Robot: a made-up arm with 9 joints. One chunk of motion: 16 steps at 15 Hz.
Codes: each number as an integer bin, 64 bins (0 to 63) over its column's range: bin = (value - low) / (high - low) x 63, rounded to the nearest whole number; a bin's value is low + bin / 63 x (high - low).
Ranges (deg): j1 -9..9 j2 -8..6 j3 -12..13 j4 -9..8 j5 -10..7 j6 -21..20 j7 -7..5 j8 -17..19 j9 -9..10
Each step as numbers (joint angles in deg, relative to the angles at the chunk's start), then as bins.
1 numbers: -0.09 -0.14 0.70 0.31 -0.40 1.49 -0.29 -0.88 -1.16
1 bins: 31 35 32 35 36 35 35 28 26
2 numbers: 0.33 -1.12 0.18 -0.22 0.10 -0.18 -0.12 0.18 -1.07
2 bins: 33 31 31 33 37 32 36 30 26
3 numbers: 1.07 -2.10 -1.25 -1.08 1.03 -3.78 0.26 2.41 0.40
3 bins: 35 27 27 29 41 26 38 34 31
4 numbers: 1.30 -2.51 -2.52 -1.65 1.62 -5.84 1.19 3.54 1.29
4 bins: 36 25 24 27 43 23 43 36 34
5 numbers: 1.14 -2.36 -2.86 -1.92 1.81 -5.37 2.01 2.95 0.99
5 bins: 35 25 23 26 44 24 47 35 33
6 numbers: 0.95 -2.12 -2.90 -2.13 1.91 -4.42 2.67 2.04 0.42
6 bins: 35 26 23 25 44 25 51 33 31
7 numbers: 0.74 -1.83 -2.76 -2.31 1.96 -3.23 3.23 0.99 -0.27
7 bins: 34 28 23 25 44 27 54 31 29
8 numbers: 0.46 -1.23 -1.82 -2.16 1.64 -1.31 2.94 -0.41 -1.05
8 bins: 33 30 26 25 43 30 52 29 26
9 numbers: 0.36 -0.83 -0.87 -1.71 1.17 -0.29 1.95 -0.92 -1.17
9 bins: 33 32 28 27 41 32 47 28 26
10 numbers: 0.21 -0.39 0.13 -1.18 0.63 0.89 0.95 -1.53 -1.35
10 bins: 32 34 31 29 39 34 42 27 25
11 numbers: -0.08 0.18 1.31 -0.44 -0.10 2.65 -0.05 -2.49 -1.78
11 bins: 31 37 34 32 37 36 36 25 24
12 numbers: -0.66 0.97 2.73 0.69 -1.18 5.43 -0.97 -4.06 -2.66
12 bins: 29 40 37 36 33 41 32 23 21
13 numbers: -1.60 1.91 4.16 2.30 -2.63 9.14 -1.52 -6.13 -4.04
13 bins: 26 45 41 42 27 46 29 19 16
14 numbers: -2.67 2.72 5.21 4.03 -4.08 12.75 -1.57 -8.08 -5.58
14 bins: 22 48 43 48 22 52 29 16 11
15 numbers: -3.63 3.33 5.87 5.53 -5.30 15.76 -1.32 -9.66 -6.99
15 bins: 19 51 45 54 17 56 30 13 7
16 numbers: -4.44 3.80 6.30 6.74 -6.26 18.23 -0.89 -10.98 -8.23
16 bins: 16 53 46 58 14 60 32 11 3
